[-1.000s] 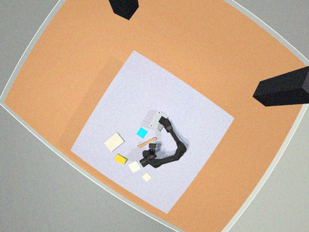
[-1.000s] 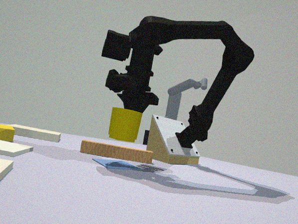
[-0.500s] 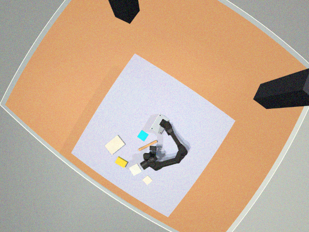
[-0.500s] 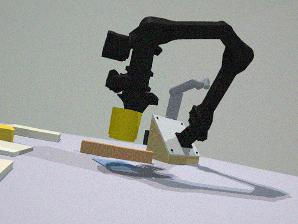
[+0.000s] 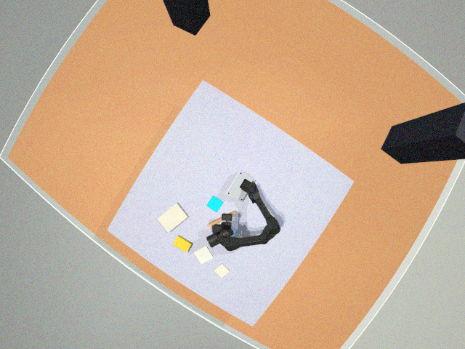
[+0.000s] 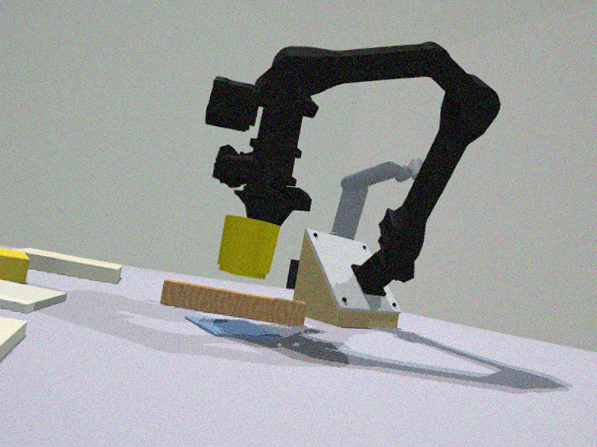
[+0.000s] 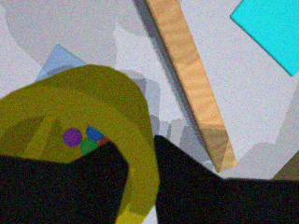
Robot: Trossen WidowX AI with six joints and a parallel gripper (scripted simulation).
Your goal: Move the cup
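Now: the cyan pad 14 cm to the right of my gripper tip, 10 cm below it and 7 cm behind it. The rest, counted from my gripper tip: green marble: 3 cm to the left, 2 cm below, 2 cm ahead; yellow cup: 2 cm ahead, 1 cm to the left; red marble: 2 cm to the left, 2 cm below, 1 cm ahead.
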